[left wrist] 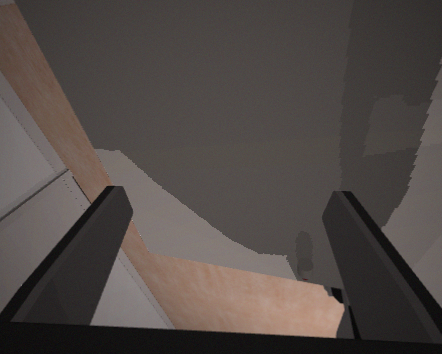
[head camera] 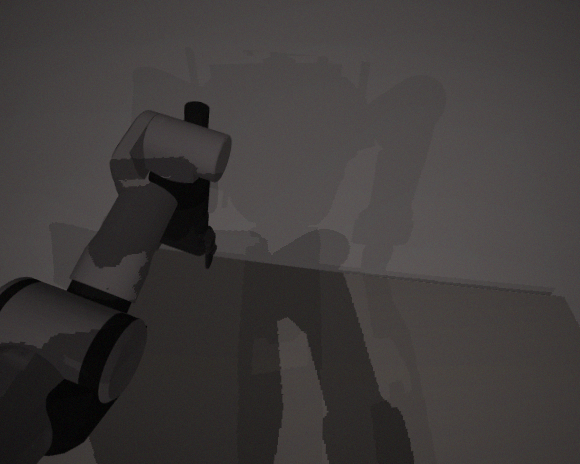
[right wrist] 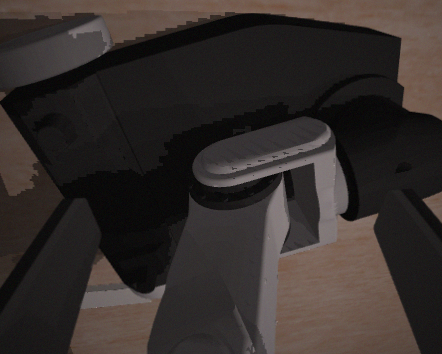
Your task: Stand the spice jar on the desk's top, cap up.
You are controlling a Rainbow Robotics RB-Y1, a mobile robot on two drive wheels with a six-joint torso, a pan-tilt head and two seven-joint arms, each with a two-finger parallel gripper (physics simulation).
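Frame: origin at the robot's base, x right, y down, z ahead, level; metres.
Where they show: left gripper, fingertip midpoint: (left wrist: 225, 201) (head camera: 182, 255); right gripper, fingertip midpoint: (right wrist: 235, 212).
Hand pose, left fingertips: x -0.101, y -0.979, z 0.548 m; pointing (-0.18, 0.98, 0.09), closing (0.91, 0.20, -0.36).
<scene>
After its pixels a point has its place.
The spice jar (left wrist: 305, 266) @[x -0.123, y -0.745, z 0.100 m] is small and dim in the left wrist view, low and right of centre near the desk's edge. It seems to lie on its side, with a sliver of red cap towards that edge. The jar does not show in the head view. The desk (head camera: 475, 350) @[x 0.604, y -0.720, z 0.327 m] (left wrist: 225, 100) @[x -0.174, y -0.721, z 0.531 m] has a grey top crossed by dark shadows. My left gripper (head camera: 209, 255) (left wrist: 225, 201) @[x -0.101, y -0.979, z 0.548 m] is open and empty above the desk; in its wrist view the jar appears beside the right-hand finger. My right gripper (right wrist: 235, 212) @[x 0.255, y -0.581, z -0.211 m] is open and empty, facing the robot's own base.
A pale wall (head camera: 500, 150) @[x 0.576, y -1.166, z 0.596 m] stands behind the desk's far edge. White panels (left wrist: 30, 160) @[x -1.870, y -0.179, z 0.428 m] lie at the left of the left wrist view, beside the wooden floor (left wrist: 240, 295) @[x -1.080, y -0.001, z -1.765 m] (right wrist: 350, 280) @[x -0.761, y -0.001, z -0.564 m]. The robot's black base (right wrist: 200, 90) @[x 0.155, y -0.169, z -0.216 m] fills much of the right wrist view.
</scene>
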